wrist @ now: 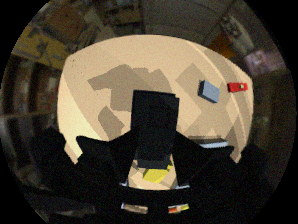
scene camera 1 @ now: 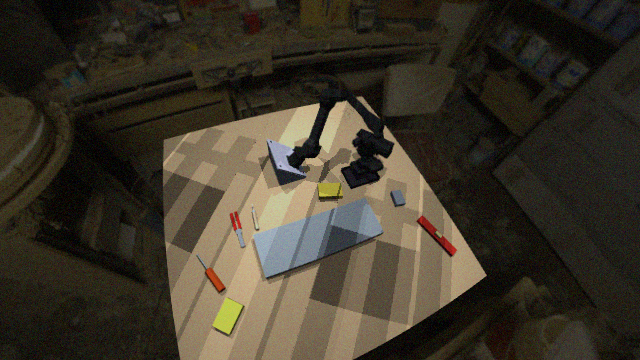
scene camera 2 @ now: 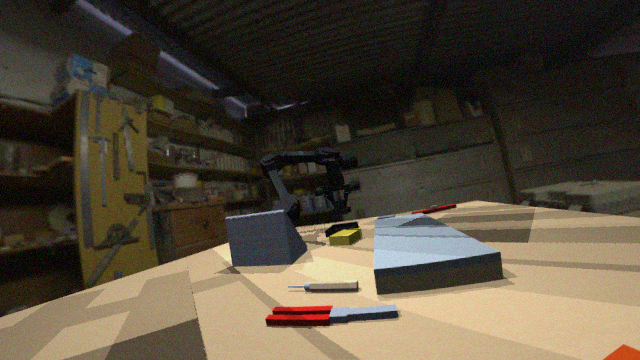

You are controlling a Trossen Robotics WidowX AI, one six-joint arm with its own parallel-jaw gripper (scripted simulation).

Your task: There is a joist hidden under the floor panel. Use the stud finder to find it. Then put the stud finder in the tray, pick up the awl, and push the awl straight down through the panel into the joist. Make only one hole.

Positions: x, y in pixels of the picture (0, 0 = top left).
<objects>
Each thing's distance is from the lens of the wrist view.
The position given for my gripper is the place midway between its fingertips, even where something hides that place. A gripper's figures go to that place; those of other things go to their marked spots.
my gripper [wrist: 155, 128]: 0.10 m
stud finder [wrist: 157, 115]: 0.07 m
</objects>
